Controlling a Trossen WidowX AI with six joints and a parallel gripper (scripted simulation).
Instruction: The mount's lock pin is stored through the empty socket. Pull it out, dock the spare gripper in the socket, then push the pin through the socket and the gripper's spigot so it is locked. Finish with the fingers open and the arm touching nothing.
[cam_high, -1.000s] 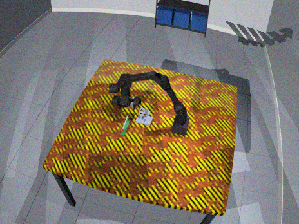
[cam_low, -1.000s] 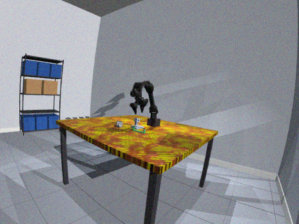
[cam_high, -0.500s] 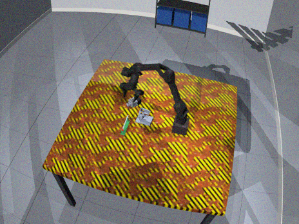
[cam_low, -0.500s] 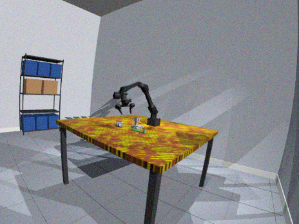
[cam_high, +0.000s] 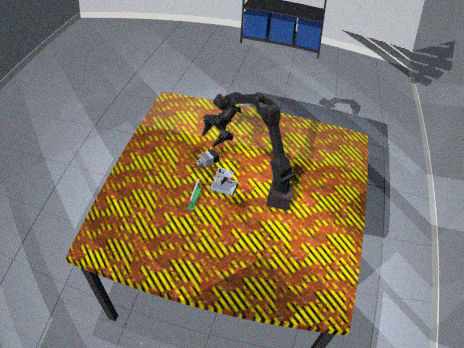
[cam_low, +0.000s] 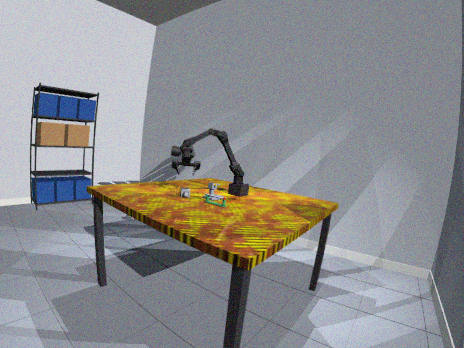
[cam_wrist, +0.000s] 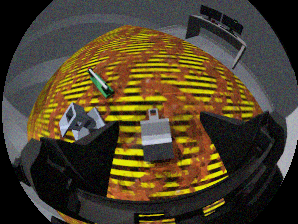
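The spare gripper lies 12 cm below my gripper tip and 1 cm to the left of it. The rest, counted from my gripper tip: green cradle: 24 cm to the left, 11 cm below, 5 cm behind; grey mount: 14 cm behind, 12 cm to the left, 9 cm below.
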